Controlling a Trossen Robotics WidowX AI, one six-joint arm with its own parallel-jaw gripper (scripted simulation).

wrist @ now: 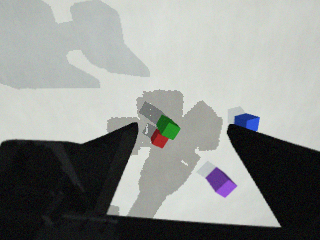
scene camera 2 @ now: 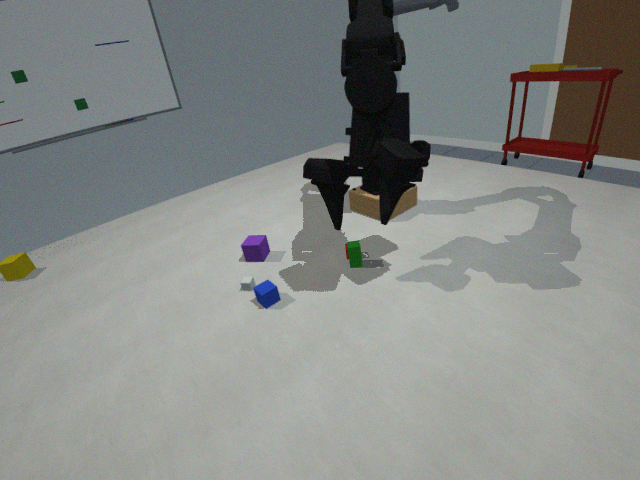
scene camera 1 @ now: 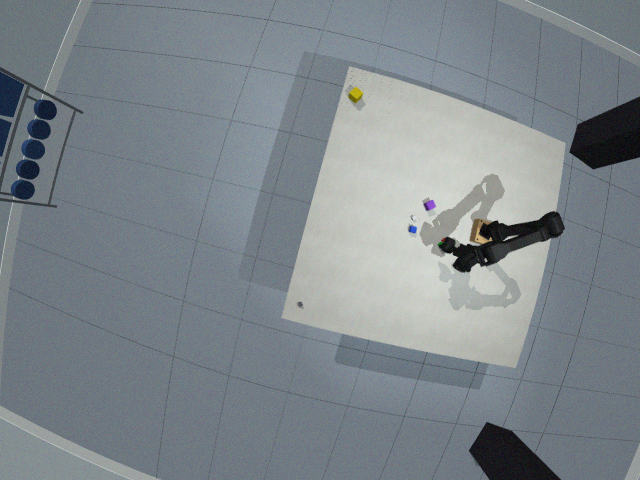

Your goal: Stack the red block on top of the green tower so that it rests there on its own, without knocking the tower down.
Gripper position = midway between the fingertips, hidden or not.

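The gripper (scene camera 2: 361, 226), (wrist: 181, 127) is holding nothing, and it's open.
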